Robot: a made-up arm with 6 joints. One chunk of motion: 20 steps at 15 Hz.
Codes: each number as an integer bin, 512 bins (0 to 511) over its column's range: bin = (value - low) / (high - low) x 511, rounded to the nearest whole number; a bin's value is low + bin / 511 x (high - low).
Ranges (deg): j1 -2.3..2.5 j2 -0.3..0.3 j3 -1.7..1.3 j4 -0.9..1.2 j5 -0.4..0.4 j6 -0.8..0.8
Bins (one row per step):
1: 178 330 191 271 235 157
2: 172 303 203 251 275 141
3: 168 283 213 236 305 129
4: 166 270 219 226 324 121
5: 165 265 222 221 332 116
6: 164 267 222 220 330 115
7: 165 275 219 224 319 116
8: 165 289 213 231 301 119
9: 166 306 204 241 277 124
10: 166 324 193 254 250 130
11: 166 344 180 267 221 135
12: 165 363 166 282 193 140
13: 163 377 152 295 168 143
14: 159 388 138 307 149 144
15: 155 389 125 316 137 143
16: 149 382 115 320 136 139
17: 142 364 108 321 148 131
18: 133 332 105 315 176 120
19: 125 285 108 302 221 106
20: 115 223 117 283 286 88
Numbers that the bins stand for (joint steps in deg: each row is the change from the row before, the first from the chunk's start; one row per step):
1: -0.628 0.087 -0.579 0.214 -0.032 -0.308
2: -0.684 0.056 -0.508 0.132 0.031 -0.359
3: -0.722 0.032 -0.450 0.070 0.077 -0.396
4: -0.741 0.017 -0.414 0.029 0.107 -0.421
5: -0.750 0.011 -0.397 0.008 0.120 -0.437
6: -0.759 0.014 -0.397 0.004 0.117 -0.440
7: -0.750 0.023 -0.414 0.021 0.099 -0.437
8: -0.750 0.039 -0.450 0.049 0.071 -0.427
9: -0.741 0.059 -0.502 0.090 0.034 -0.412
10: -0.741 0.080 -0.567 0.144 -0.009 -0.393
11: -0.741 0.104 -0.643 0.197 -0.054 -0.377
12: -0.750 0.126 -0.725 0.259 -0.098 -0.362
13: -0.769 0.143 -0.808 0.312 -0.137 -0.352
14: -0.806 0.156 -0.890 0.362 -0.167 -0.349
15: -0.844 0.157 -0.966 0.399 -0.186 -0.352
16: -0.900 0.149 -1.025 0.415 -0.187 -0.365
17: -0.966 0.127 -1.066 0.419 -0.168 -0.390
18: -1.051 0.090 -1.084 0.395 -0.124 -0.424
19: -1.126 0.035 -1.066 0.341 -0.054 -0.468
20: -1.220 -0.038 -1.013 0.263 0.048 -0.524

